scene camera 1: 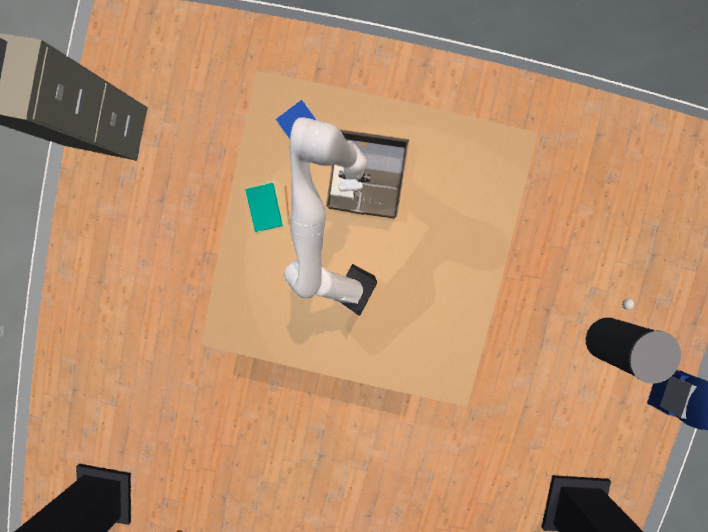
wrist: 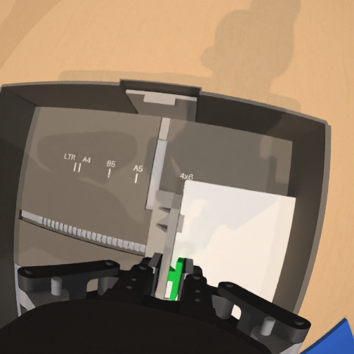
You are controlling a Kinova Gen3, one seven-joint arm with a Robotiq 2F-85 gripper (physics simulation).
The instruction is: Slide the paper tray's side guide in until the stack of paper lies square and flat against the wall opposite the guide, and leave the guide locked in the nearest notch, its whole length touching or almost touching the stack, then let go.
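Frame: origin at the arm's base, x ahead, y left, z up, level; centimetres.
Seen in the pictures: arm's base, origin of its link: (scene camera 1: 352, 291).
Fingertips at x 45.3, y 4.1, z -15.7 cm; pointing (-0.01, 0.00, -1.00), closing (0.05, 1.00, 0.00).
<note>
Pixels of each thing's top centre, then the offset from my fingertips to it.
- paper tray, centre of its top: (scene camera 1: 367, 172) dy -4.9, dx +3.3, dz +3.2 cm
- white paper stack, centre of its top: (scene camera 1: 344, 178) dy +4.8, dx +1.0, dz -2.3 cm
- blue sheet, centre of its top: (scene camera 1: 302, 128) dy +26.2, dx +22.4, dz -5.5 cm
- teal block, centre of its top: (scene camera 1: 263, 207) dy +40.1, dx -14.6, dz -4.5 cm
The paper tray (scene camera 1: 402, 177) (wrist: 311, 200) is dark and box-shaped. The white paper stack (scene camera 1: 337, 184) (wrist: 235, 230) lies flat at its right wall in the wrist view, its far edge by the 4x6 mark. The side guide (wrist: 173, 235) stands upright along the stack's left edge, touching or nearly touching it; their near ends are hidden by the gripper. A green latch (wrist: 178, 280) shows at the guide. My gripper (scene camera 1: 355, 177) (wrist: 171, 267) is down over the guide, its nearly closed fingers on both sides of the guide and latch. Whether the guide sits in a notch cannot be seen.
A notched strip (wrist: 90, 235) crosses the tray floor left of the guide. A light end stop (wrist: 162, 102) stands at the far wall. A blue sheet (scene camera 1: 295, 117) (wrist: 332, 340) and a teal block (scene camera 1: 263, 207) lie outside the tray.
</note>
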